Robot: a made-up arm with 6 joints. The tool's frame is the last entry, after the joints.
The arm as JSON. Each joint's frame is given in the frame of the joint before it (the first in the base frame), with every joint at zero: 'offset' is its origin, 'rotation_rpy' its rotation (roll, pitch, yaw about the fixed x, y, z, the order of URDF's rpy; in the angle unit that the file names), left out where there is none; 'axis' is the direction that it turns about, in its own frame. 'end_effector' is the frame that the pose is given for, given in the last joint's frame.
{
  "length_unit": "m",
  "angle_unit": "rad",
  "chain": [
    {
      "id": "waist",
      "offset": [
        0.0,
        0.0,
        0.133
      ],
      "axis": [
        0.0,
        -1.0,
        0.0
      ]
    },
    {
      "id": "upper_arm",
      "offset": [
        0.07,
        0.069,
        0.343
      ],
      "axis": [
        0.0,
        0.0,
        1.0
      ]
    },
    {
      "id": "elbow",
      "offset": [
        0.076,
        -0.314,
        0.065
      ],
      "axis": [
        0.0,
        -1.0,
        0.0
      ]
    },
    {
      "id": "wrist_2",
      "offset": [
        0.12,
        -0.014,
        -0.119
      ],
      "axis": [
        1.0,
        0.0,
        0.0
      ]
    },
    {
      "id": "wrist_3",
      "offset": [
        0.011,
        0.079,
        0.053
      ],
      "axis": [
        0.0,
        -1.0,
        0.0
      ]
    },
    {
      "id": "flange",
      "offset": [
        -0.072,
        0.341,
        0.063
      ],
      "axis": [
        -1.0,
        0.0,
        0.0
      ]
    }
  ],
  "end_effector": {
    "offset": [
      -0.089,
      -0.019,
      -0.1
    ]
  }
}
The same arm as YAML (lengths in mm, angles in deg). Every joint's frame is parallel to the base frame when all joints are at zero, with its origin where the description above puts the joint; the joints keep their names.
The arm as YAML. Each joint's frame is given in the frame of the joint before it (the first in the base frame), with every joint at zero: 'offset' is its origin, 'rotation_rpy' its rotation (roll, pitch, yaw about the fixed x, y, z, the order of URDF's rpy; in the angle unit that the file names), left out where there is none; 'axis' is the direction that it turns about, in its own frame. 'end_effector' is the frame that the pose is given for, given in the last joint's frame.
length_unit: mm
angle_unit: deg
chain:
  - id: waist
    offset: [0.0, 0.0, 133.0]
    axis: "-y"
  - id: upper_arm
    offset: [70.0, 69.0, 343.0]
    axis: "+z"
  - id: elbow
    offset: [76.0, -314.0, 65.0]
    axis: "-y"
  - id: wrist_2
    offset: [120.0, -14.0, -119.0]
    axis: "+x"
  - id: wrist_3
    offset: [11.0, 79.0, 53.0]
    axis: "-y"
  - id: flange
    offset: [-72.0, 341.0, 63.0]
    axis: "-x"
end_effector:
  offset: [-89.0, -19.0, -100.0]

